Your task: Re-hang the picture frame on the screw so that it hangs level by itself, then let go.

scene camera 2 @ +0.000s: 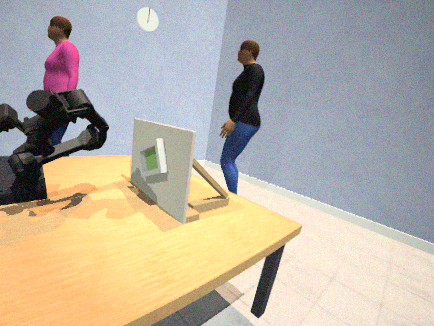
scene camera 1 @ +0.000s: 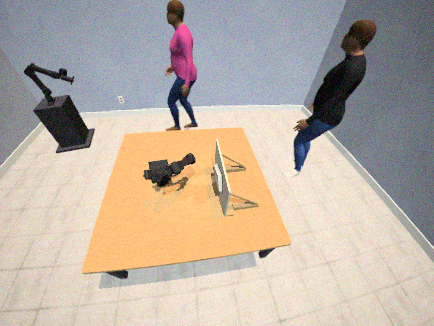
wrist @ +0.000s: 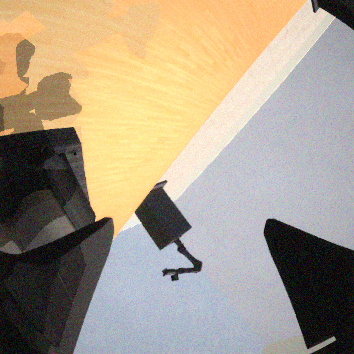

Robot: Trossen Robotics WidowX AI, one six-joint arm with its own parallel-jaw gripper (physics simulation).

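Places are measured from the arm's base along level axes (x right, y ahead, z up), in centimetres.
Where they show: gripper, fingertip midpoint: [scene camera 2: 0, 145] [wrist: 191, 227]; arm's base, link origin: [scene camera 2: 27, 177] [wrist: 24, 194].
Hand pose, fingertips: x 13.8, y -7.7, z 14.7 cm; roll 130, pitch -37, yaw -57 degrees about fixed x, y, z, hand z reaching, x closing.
Observation:
Each offset is from my fingertips to the centre of the thing. "spot": to the spot under its first point. Level surfaces: height alone.
The picture frame {dx +9.9, dy +46.3, dz -5.0 cm} [scene camera 1: 218, 178] [scene camera 2: 161, 156], pale with a green picture, is on the front face of an upright grey panel {spot: dx -6.3, dy +55.1, dz -1.2 cm} [scene camera 1: 220, 156] [scene camera 2: 176, 192]. In scene camera 2 it looks tilted against the panel's edges, its right side higher. The screw does not show. My gripper [wrist: 191, 227] is open and empty, its two black fingers wide apart in the wrist view. It is clear of the frame, on the arm's far side from the panel. The arm [scene camera 1: 172, 169] [scene camera 2: 90, 137] is folded, its elbow toward the panel.
Wooden braces {spot: dx +29.6, dy +61.6, dz -18.7 cm} [scene camera 1: 245, 204] [scene camera 2: 210, 203] stand behind the panel on the wooden table {dz -22.5 cm} [scene camera 1: 165, 240] [scene camera 2: 100, 270]. A black pedestal [scene camera 1: 64, 122] [wrist: 162, 217] with another arm stands beyond the table. Two people, in pink [scene camera 1: 183, 55] [scene camera 2: 62, 65] and black [scene camera 1: 340, 90] [scene camera 2: 247, 95], stand off the table.

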